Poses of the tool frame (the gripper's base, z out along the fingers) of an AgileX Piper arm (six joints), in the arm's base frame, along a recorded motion.
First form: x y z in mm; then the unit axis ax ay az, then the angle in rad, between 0 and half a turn.
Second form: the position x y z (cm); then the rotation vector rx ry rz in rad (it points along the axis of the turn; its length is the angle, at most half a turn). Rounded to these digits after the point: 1 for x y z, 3 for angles.
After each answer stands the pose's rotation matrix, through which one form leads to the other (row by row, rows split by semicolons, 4 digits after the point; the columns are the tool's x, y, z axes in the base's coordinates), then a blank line. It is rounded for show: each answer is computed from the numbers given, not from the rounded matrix.
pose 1, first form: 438, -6, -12, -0.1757, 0.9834, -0.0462, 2.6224
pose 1, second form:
43.8, -0.6, -1.2, -0.461, 2.579, -0.121
-0.8106 -0.2998 0.5031; -0.3457 0.9383 0.0023; -0.4728 -0.1720 -0.8642

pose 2, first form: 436, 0, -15, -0.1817, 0.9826, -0.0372, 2.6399
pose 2, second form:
43.6, 0.0, -1.5, -0.480, 2.594, -0.098
-0.8148 -0.3172 0.4853; -0.3530 0.9354 0.0188; -0.4599 -0.1560 -0.8742

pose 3, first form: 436, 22, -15, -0.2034, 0.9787, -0.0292, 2.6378
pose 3, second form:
43.6, 2.2, -1.5, -0.537, 2.582, -0.077
-0.7982 -0.3593 0.4836; -0.3875 0.9208 0.0446; -0.4613 -0.1518 -0.8742

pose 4, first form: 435, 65, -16, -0.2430, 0.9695, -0.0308, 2.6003
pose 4, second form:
43.5, 6.5, -1.6, -0.632, 2.521, -0.080
-0.7474 -0.4217 0.5134; -0.4534 0.8886 0.0698; -0.4856 -0.1807 -0.8553

